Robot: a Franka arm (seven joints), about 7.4 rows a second.
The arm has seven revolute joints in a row. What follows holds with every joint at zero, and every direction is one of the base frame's. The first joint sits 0.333 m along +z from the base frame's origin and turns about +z. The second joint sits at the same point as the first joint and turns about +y. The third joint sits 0.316 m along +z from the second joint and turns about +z. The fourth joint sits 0.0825 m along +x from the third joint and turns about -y. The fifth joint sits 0.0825 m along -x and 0.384 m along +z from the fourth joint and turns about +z. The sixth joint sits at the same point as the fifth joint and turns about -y. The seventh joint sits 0.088 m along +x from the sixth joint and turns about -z. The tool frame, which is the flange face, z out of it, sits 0.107 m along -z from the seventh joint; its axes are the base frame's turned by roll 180, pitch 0 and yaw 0 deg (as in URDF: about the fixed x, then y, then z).
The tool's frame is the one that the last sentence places.
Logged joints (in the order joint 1, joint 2, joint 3, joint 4, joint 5, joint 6, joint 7), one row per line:
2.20, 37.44, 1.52, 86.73, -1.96, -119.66, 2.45
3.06, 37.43, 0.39, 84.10, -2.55, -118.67, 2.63
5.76, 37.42, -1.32, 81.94, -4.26, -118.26, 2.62
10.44, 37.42, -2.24, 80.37, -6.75, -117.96, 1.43
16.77, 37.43, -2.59, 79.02, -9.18, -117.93, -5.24
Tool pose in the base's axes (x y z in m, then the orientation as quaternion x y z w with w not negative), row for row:
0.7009, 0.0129, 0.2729, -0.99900, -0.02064, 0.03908, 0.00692
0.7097, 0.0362, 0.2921, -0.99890, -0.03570, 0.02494, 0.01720
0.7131, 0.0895, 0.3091, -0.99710, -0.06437, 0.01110, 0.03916
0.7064, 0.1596, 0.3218, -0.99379, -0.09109, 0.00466, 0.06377
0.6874, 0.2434, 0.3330, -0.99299, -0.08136, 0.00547, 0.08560
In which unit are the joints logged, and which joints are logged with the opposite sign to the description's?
The joints are logged in degrees. Opposite sign: joint 3, joint 4, joint 5, joint 6, joint 7.
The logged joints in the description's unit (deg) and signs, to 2 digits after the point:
2.20, 37.44, -1.52, -86.73, 1.96, 119.66, -2.45
3.06, 37.43, -0.39, -84.10, 2.55, 118.67, -2.63
5.76, 37.42, 1.32, -81.94, 4.26, 118.26, -2.62
10.44, 37.42, 2.24, -80.37, 6.75, 117.96, -1.43
16.77, 37.43, 2.59, -79.02, 9.18, 117.93, 5.24

